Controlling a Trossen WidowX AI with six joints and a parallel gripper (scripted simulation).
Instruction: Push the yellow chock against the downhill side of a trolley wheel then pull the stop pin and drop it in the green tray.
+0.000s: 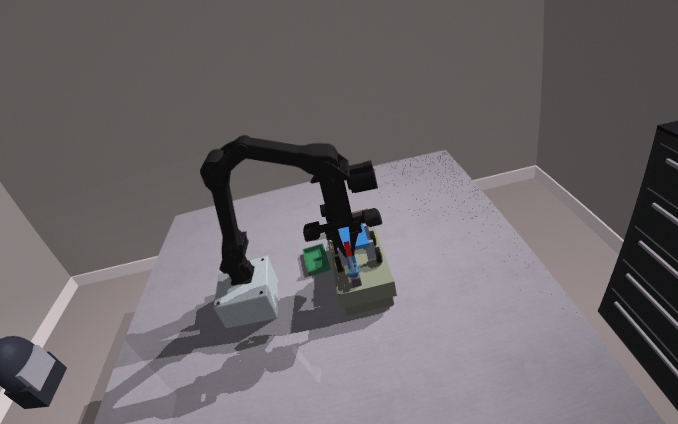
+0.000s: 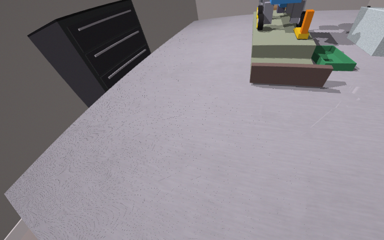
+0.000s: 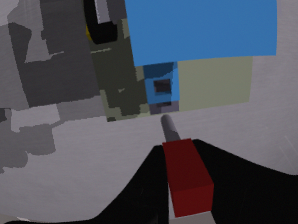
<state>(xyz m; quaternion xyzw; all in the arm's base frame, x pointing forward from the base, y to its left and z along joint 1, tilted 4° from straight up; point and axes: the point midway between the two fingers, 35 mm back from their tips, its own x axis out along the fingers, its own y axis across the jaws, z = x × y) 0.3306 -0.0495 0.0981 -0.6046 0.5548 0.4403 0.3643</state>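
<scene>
The green tray is 20 cm to the left of my gripper tip, 18 cm below it and 14 cm behind it. The rest, counted from my gripper tip: ramp (13 cm below, 10 cm to the left, 1 cm ahead); red-headed stop pin (right at my gripper tip); trolley (11 cm to the left, 6 cm below, 1 cm ahead).
</scene>
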